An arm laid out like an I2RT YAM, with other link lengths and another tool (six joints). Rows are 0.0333 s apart.
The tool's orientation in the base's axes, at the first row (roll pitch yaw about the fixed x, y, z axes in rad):
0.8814, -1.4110, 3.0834
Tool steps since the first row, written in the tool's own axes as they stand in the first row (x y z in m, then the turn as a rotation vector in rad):
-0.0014, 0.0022, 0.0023, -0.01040, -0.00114, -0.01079
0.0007, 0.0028, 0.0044, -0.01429, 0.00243, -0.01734
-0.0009, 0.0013, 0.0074, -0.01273, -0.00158, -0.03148
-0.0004, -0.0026, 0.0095, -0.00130, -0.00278, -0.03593
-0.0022, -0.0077, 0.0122, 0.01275, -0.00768, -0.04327
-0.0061, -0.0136, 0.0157, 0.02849, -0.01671, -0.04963
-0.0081, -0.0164, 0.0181, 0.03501, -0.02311, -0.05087
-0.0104, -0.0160, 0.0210, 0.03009, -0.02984, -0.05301
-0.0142, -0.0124, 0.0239, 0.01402, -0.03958, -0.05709
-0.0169, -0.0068, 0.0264, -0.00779, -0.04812, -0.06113
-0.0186, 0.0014, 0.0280, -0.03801, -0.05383, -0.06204
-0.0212, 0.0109, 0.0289, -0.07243, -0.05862, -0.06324
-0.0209, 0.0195, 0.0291, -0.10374, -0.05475, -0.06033
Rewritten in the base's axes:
0.0034, 0.0002, -0.0009, -0.00642, -0.00724, -0.01150
0.0049, 0.0013, 0.0015, -0.00762, -0.01451, -0.01556
0.0061, 0.0045, 0.0000, -0.02027, -0.02214, -0.01595
0.0046, 0.0087, 0.0002, -0.02594, -0.02449, -0.00526
0.0030, 0.0142, -0.0019, -0.03665, -0.02642, 0.00727
0.0017, 0.0207, -0.0061, -0.04996, -0.02480, 0.02105
0.0016, 0.0243, -0.0082, -0.05646, -0.02131, 0.02658
0.0042, 0.0262, -0.0101, -0.06198, -0.01835, 0.02068
0.0093, 0.0258, -0.0131, -0.06922, -0.01488, 0.00320
0.0155, 0.0238, -0.0148, -0.07464, -0.01224, -0.01979
0.0228, 0.0194, -0.0154, -0.07459, -0.00931, -0.05041
0.0307, 0.0136, -0.0167, -0.07339, -0.00726, -0.08511
0.0370, 0.0079, -0.0153, -0.06366, -0.00804, -0.11525

